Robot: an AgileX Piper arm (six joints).
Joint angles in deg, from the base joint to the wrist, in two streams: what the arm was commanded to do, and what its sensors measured. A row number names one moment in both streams.
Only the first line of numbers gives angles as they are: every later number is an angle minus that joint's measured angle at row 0.
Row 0, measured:
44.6 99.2 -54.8 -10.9 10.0 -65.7
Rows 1 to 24, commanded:
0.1 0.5 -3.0 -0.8 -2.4 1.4
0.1 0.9 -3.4 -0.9 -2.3 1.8
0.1 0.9 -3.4 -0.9 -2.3 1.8
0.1 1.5 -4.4 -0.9 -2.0 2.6
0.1 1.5 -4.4 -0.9 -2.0 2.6
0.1 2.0 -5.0 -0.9 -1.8 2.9
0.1 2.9 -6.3 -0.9 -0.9 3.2
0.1 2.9 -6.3 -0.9 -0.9 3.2
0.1 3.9 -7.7 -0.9 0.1 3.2
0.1 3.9 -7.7 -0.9 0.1 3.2
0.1 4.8 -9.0 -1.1 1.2 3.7
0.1 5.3 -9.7 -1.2 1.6 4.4
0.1 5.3 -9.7 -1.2 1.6 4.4
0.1 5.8 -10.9 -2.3 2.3 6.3
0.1 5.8 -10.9 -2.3 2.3 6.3
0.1 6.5 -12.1 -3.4 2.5 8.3
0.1 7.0 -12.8 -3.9 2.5 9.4
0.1 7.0 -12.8 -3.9 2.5 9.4
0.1 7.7 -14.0 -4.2 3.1 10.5
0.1 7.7 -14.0 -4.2 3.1 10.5
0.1 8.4 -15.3 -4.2 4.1 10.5
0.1 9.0 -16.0 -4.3 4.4 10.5
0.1 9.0 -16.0 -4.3 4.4 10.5
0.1 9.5 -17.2 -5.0 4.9 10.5
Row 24, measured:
0.0 9.5 -14.9 -3.0 7.0 10.1
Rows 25 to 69, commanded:
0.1 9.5 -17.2 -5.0 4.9 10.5
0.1 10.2 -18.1 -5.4 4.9 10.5
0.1 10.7 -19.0 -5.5 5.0 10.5
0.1 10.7 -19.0 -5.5 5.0 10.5
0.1 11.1 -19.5 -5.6 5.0 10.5
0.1 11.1 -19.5 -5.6 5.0 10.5
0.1 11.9 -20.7 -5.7 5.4 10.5
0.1 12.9 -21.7 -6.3 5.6 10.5
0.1 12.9 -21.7 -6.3 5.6 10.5
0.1 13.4 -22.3 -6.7 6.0 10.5
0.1 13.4 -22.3 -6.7 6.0 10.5
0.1 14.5 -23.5 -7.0 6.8 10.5
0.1 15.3 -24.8 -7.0 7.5 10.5
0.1 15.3 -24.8 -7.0 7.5 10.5
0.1 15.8 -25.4 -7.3 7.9 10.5
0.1 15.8 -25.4 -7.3 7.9 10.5
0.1 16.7 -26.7 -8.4 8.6 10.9
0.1 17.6 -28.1 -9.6 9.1 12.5
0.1 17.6 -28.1 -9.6 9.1 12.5
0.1 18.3 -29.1 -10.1 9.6 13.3
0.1 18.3 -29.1 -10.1 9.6 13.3
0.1 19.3 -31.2 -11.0 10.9 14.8
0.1 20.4 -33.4 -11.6 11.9 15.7
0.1 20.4 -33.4 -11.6 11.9 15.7
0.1 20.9 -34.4 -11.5 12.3 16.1
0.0 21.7 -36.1 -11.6 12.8 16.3
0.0 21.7 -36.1 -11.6 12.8 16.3
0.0 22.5 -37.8 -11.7 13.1 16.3
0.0 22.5 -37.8 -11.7 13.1 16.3
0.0 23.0 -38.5 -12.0 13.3 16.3
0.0 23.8 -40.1 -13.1 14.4 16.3
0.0 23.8 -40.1 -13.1 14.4 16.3
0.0 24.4 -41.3 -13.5 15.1 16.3
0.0 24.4 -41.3 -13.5 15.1 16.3
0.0 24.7 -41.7 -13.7 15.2 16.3
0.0 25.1 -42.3 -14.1 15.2 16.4
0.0 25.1 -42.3 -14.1 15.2 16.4
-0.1 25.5 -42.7 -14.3 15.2 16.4
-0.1 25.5 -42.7 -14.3 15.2 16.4
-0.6 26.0 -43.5 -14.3 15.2 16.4
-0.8 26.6 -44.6 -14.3 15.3 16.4
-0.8 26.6 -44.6 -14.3 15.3 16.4
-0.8 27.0 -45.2 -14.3 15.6 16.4
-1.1 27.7 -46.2 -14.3 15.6 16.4
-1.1 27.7 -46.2 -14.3 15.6 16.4
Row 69, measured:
-0.5 27.8 -43.9 -12.5 18.0 16.1
